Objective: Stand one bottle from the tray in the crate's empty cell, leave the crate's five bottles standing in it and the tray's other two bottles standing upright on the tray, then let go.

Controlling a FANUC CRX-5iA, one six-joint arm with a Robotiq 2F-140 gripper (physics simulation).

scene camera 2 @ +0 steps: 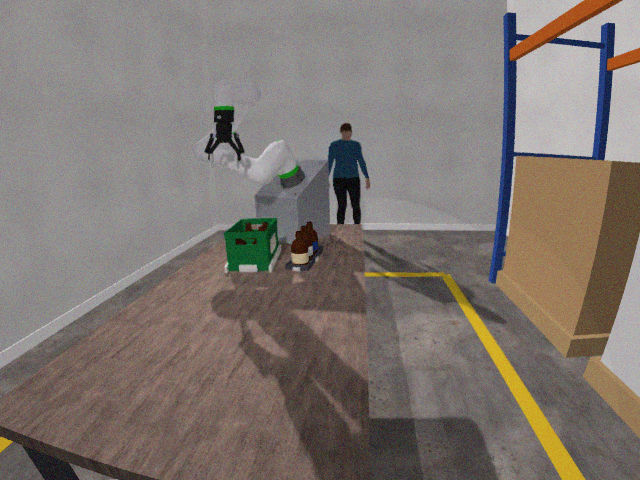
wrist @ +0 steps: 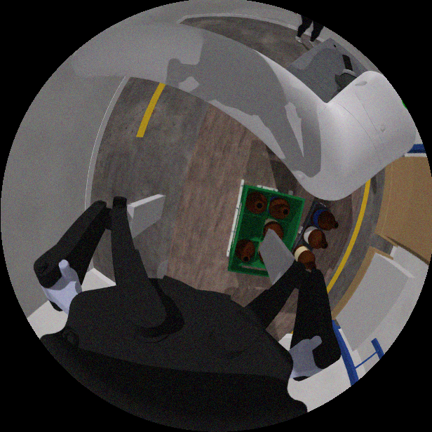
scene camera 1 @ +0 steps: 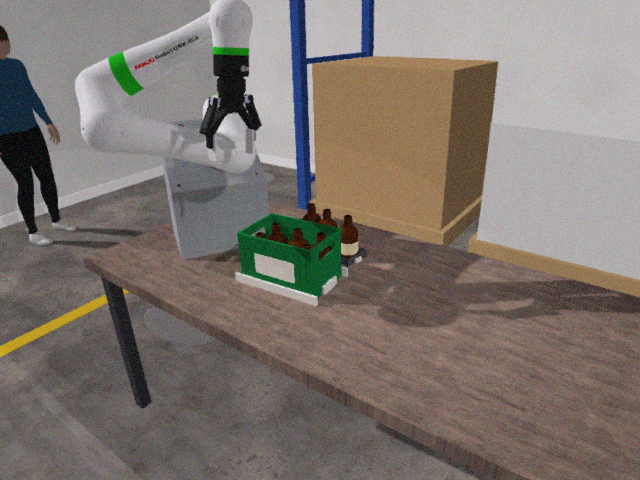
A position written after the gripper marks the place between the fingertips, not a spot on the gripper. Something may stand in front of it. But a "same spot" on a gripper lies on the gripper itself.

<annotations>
gripper: scene camera 2; wrist 213, 223; scene camera 1
same spot on gripper: (scene camera 1: 213, 117) = (scene camera 2: 209, 143)
</annotations>
